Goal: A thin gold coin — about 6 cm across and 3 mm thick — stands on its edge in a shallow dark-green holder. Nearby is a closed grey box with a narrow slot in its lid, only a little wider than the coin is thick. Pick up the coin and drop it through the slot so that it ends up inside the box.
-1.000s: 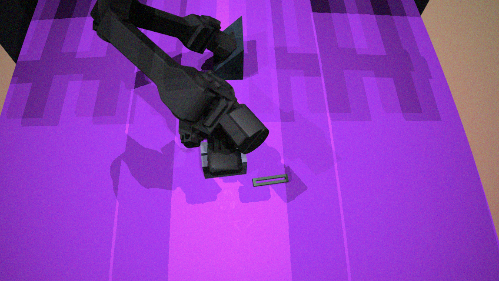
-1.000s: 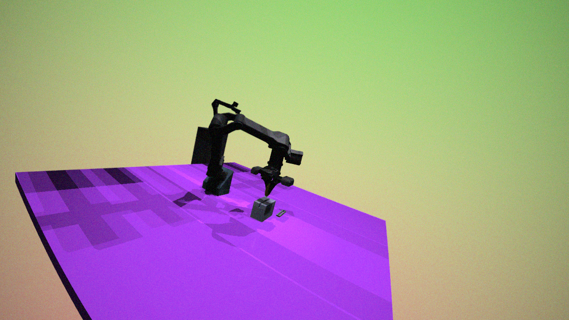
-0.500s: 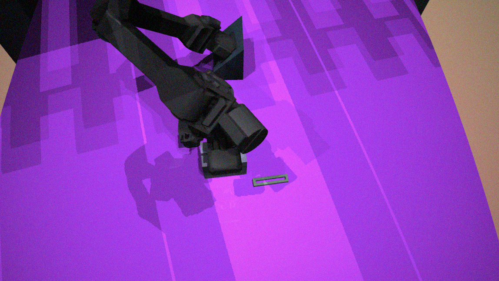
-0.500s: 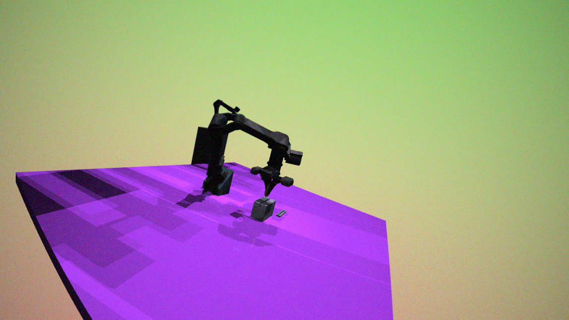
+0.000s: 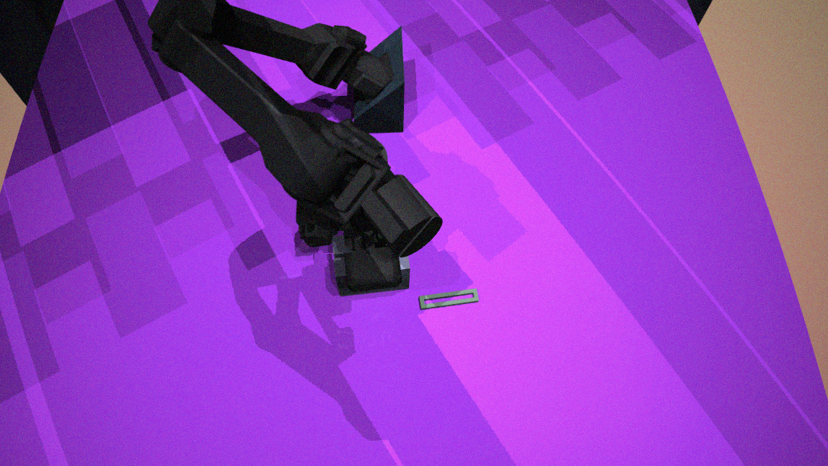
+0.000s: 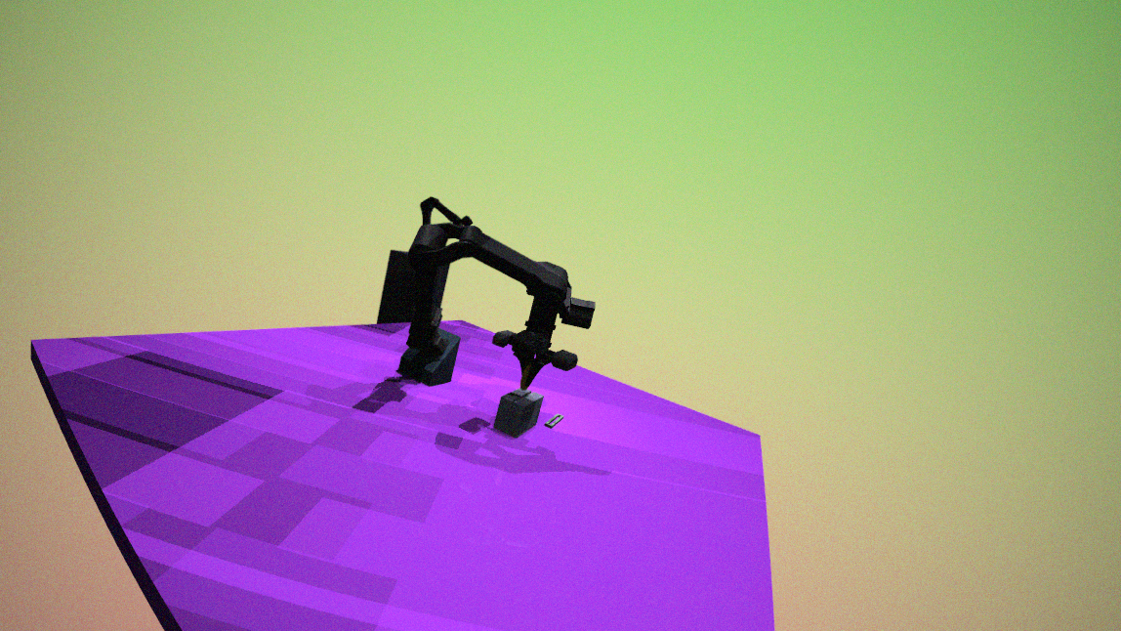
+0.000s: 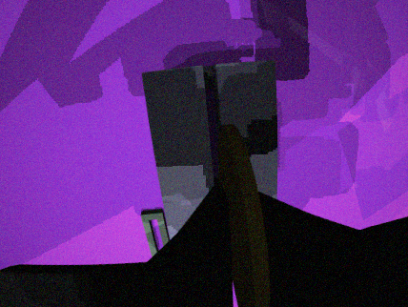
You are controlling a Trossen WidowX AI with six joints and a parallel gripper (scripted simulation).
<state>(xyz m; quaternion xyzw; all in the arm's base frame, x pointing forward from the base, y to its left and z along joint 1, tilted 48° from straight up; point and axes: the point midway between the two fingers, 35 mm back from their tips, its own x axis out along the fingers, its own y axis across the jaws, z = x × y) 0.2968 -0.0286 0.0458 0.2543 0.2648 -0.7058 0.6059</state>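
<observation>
Right now the gold coin is 2 cm above my gripper tip.
</observation>
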